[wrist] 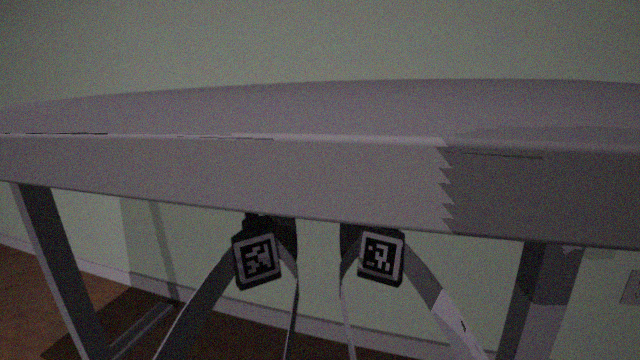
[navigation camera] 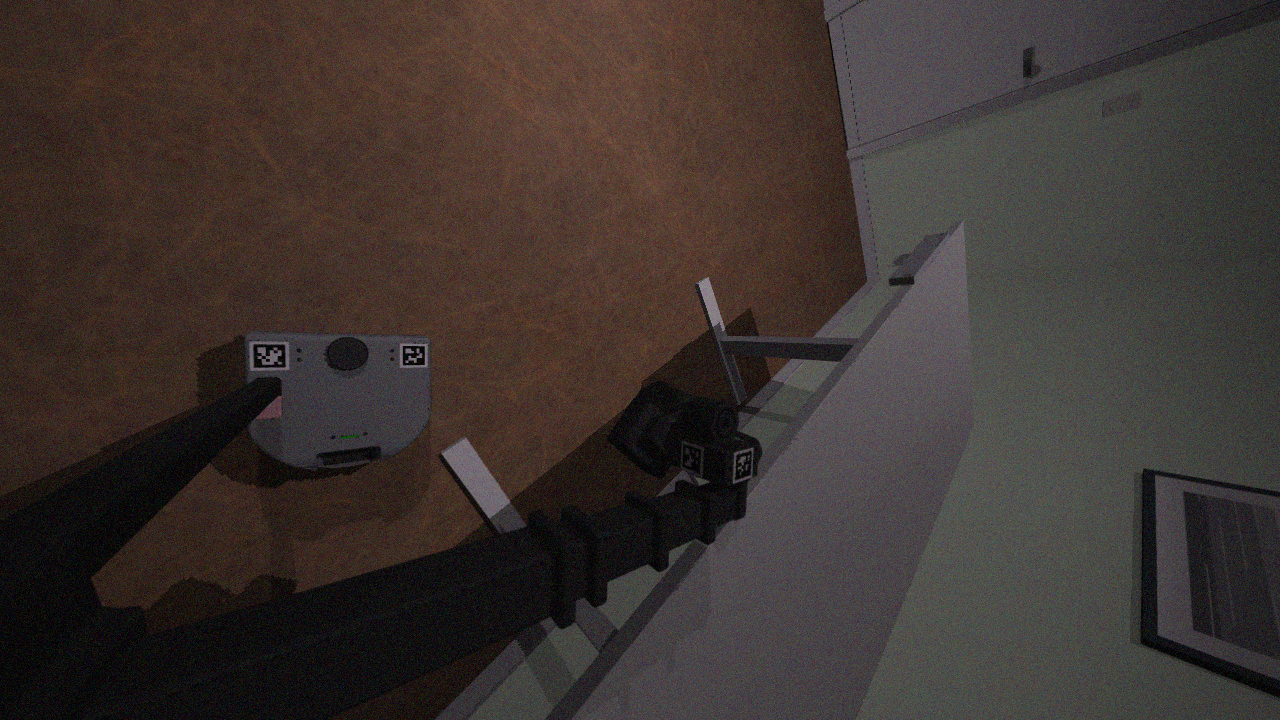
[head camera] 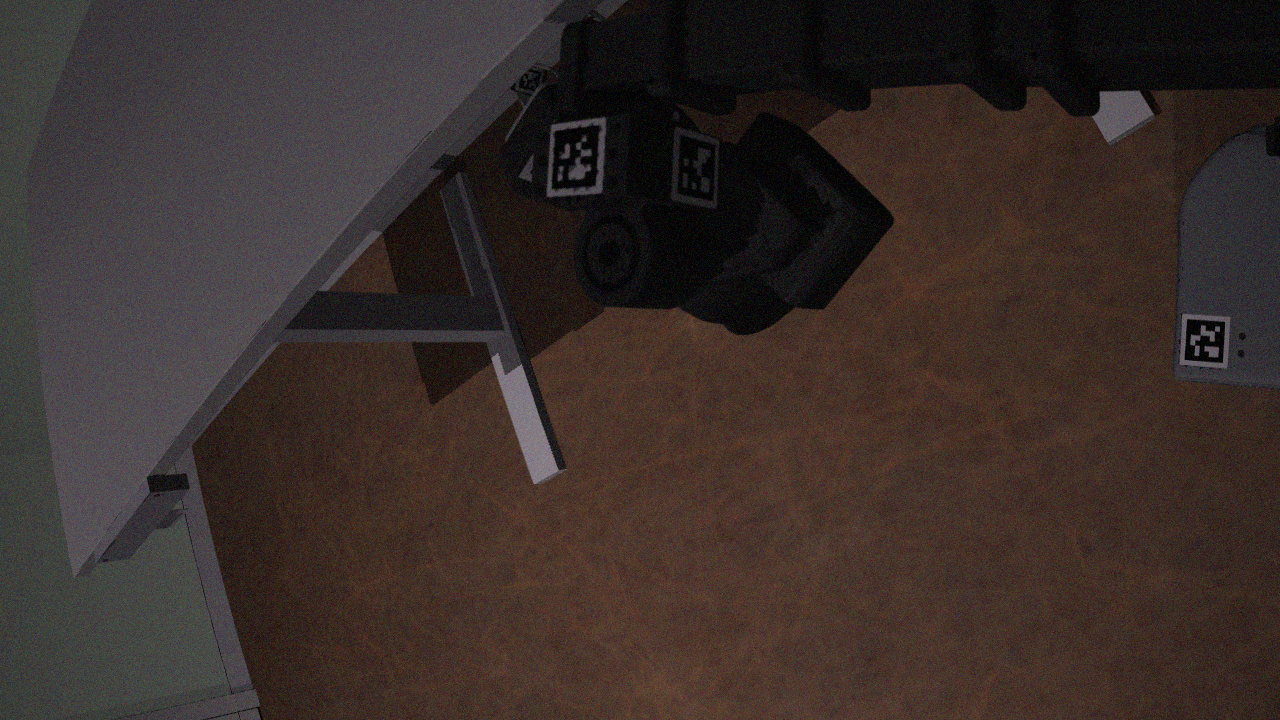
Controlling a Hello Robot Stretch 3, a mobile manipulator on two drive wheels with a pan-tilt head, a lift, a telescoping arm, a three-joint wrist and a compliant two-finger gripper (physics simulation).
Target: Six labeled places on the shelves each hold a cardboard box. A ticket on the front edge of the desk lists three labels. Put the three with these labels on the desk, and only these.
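Seen in the pictures: robot's base, link origin: (navigation camera: 348,351).
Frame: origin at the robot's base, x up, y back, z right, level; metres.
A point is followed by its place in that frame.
Note:
The white desk (head camera: 179,223) @[x 0.950, y 0.067, z 0.933 m] (navigation camera: 841,555) @[x 0.950, y 0.338, z 0.731 m] (wrist: 200,165) @[x 0.940, y 0.123, z 0.466 m] fills the left of the head view and crosses the wrist view, its front edge turned to the wrist camera. My gripper (wrist: 318,213) @[x 0.886, y 0.200, z 0.502 m] is partly open, with a gap between its pads and nothing held. In the wrist view its fingertips meet the lower border of the desk's front edge, and their tops are hidden behind it. In the head and navigation views the fingers are mostly hidden by the wrist and the desk. A jagged shadow covers the right part of the front edge. No ticket, shelf or cardboard box shows in these views.
My extended arm (head camera: 895,44) @[x 1.019, y 0.091, z 0.166 m] (navigation camera: 429,582) @[x 1.010, y 0.082, z 0.034 m] reaches to the desk. Desk feet (head camera: 528,420) (navigation camera: 478,474) stand out over the brown floor. My base (head camera: 1226,250) @[x 0.160, y 0.108, z 0.108 m] (navigation camera: 340,402) @[x 0.160, y 0.108, z -0.016 m] stands in front. A white door (navigation camera: 939,71) @[x 0.546, y -1.639, z 2.659 m] and a framed picture (navigation camera: 1148,573) @[x 1.341, y 0.446, z 1.447 m] are at the walls.

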